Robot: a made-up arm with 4 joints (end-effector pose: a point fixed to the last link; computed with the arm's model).
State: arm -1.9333 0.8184 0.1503 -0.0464
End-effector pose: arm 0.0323 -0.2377 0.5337 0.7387 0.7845 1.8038
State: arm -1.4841 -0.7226 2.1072 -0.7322
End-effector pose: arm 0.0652 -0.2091 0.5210 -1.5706 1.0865 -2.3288
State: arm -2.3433 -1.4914 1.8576 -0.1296
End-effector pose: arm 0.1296 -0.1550 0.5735 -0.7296 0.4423 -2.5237
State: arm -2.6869 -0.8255 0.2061 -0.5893
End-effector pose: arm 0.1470 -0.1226 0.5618 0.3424 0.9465 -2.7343
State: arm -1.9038 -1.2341 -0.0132 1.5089
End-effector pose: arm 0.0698 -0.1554 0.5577 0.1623 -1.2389 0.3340
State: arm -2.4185 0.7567 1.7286 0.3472
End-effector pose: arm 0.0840 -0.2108 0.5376 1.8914 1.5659 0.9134
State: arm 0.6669 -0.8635 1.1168 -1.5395
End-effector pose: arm -0.1135 -0.1582 0.5622 -0.6411 -0.2165 1.3916
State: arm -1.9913 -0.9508 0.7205 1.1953
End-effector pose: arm 0.0548 -0.1842 0.5583 0.4268 -0.4754 1.1510
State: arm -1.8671 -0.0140 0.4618 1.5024
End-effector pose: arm 0.0318 -0.1748 0.5483 0.3041 0.3244 0.4623
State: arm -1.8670 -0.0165 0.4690 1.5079
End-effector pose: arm 0.0320 -0.1746 0.5486 0.3080 0.3280 0.4587
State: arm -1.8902 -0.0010 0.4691 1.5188
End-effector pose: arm 0.0329 -0.1738 0.5487 0.3015 0.3489 0.4679
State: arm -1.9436 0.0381 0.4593 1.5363
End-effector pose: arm 0.0347 -0.1719 0.5483 0.2789 0.3911 0.4939
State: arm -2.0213 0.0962 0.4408 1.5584
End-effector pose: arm 0.0370 -0.1692 0.5476 0.2391 0.4480 0.5343
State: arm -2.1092 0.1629 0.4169 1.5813
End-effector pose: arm 0.0391 -0.1663 0.5467 0.1861 0.5072 0.5819
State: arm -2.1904 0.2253 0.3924 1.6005
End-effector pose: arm 0.0406 -0.1637 0.5458 0.1305 0.5566 0.6277
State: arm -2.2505 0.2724 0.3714 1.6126
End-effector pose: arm 0.0415 -0.1620 0.5450 0.0850 0.5888 0.6636
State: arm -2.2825 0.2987 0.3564 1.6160
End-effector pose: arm 0.0418 -0.1612 0.5445 0.0583 0.6027 0.6854
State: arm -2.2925 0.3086 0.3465 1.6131
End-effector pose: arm 0.0418 -0.1612 0.5441 0.0480 0.6039 0.6956
